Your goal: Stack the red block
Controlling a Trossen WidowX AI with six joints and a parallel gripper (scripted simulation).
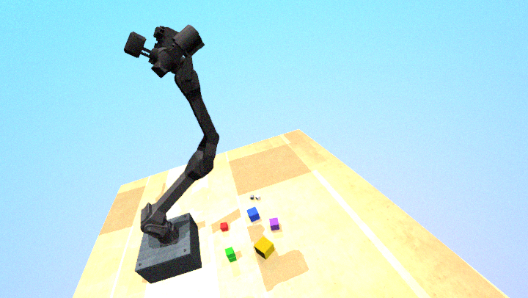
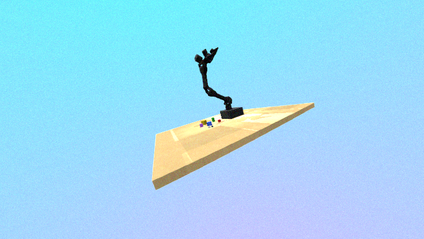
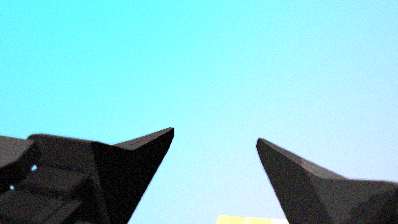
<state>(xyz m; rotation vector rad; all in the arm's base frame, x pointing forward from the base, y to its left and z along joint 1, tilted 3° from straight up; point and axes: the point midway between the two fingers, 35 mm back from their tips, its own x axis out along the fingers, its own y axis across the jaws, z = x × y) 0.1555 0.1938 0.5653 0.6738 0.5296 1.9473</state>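
The red block lies 650 mm below my gripper tip, 200 mm to the right of it and 50 mm ahead of it. Also, from my gripper tip: yellow block 640 mm below, 350 mm to the right, 180 mm ahead; purple block 640 mm below, 270 mm to the right, 240 mm ahead; blue block 640 mm below, 190 mm to the right, 180 mm ahead.
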